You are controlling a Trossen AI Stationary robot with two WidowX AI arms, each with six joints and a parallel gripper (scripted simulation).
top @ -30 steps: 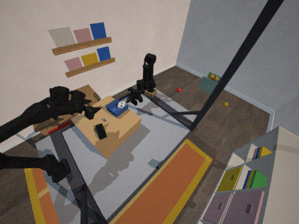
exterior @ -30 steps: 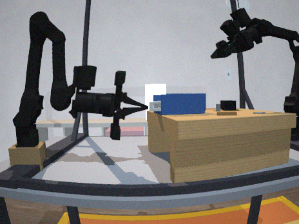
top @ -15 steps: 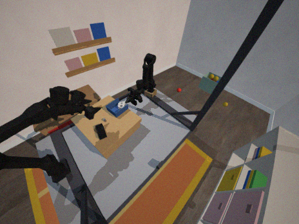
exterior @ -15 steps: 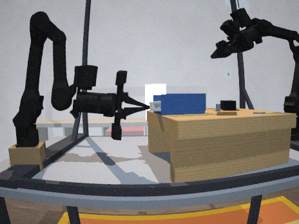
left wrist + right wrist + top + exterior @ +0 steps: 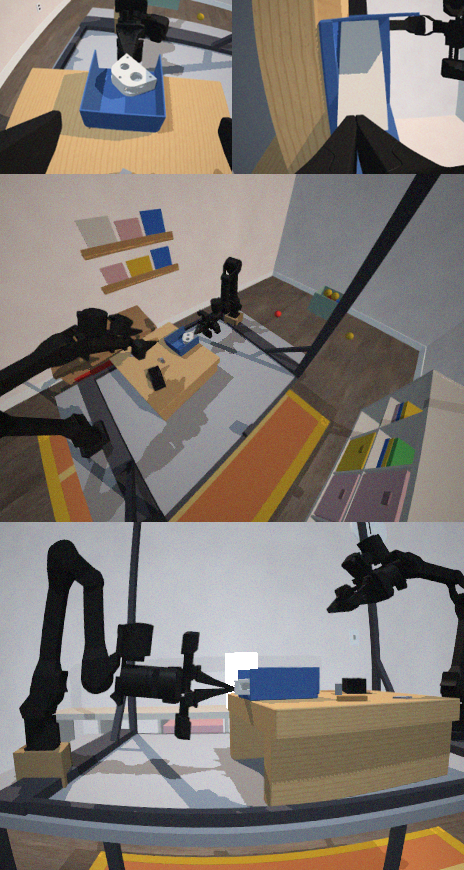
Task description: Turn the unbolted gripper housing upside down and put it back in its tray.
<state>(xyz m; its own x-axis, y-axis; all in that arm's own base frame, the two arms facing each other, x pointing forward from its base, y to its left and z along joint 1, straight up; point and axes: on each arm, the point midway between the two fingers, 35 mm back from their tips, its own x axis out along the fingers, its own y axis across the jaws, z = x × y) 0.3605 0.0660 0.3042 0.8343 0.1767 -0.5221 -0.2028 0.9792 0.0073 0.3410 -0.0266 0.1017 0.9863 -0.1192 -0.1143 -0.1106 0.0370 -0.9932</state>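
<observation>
My right hand is 140 mm to the right of the blue tray and 10 mm short of it. From my right hand the other things lie so: wooden block 230 mm to the left, 80 mm below, 10 mm ahead.
</observation>
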